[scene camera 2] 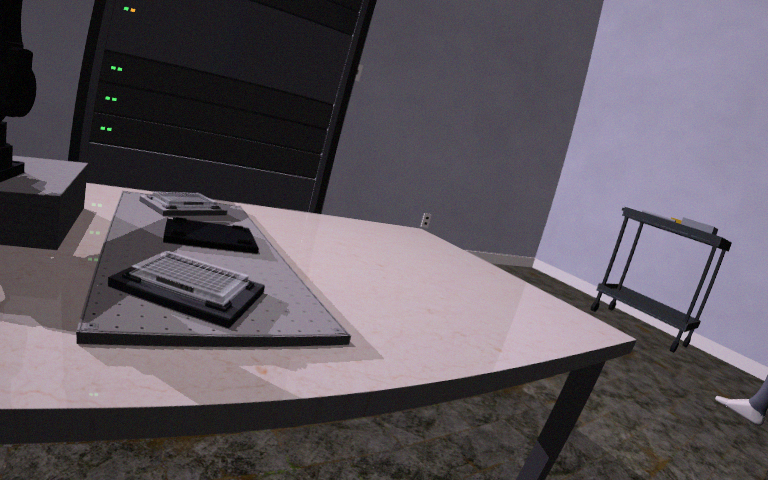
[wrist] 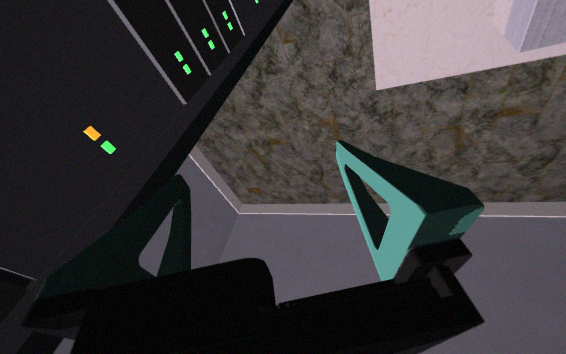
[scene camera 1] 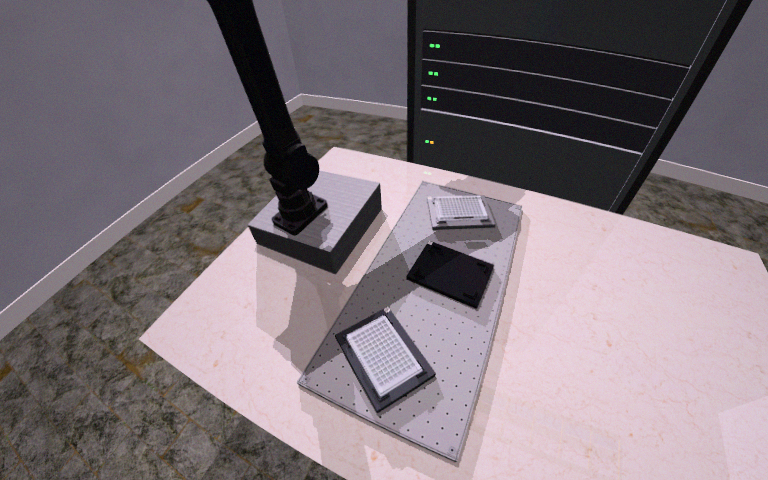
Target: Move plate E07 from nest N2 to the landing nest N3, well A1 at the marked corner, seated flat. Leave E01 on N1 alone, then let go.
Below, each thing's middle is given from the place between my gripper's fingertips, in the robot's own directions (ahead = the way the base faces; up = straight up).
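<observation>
There is the black plate nest [scene camera 1: 461,277], and my hand is 0.36 m short of it. My hand is also 0.4 m to the left of the nest, and 0.52 m above the nest.
</observation>
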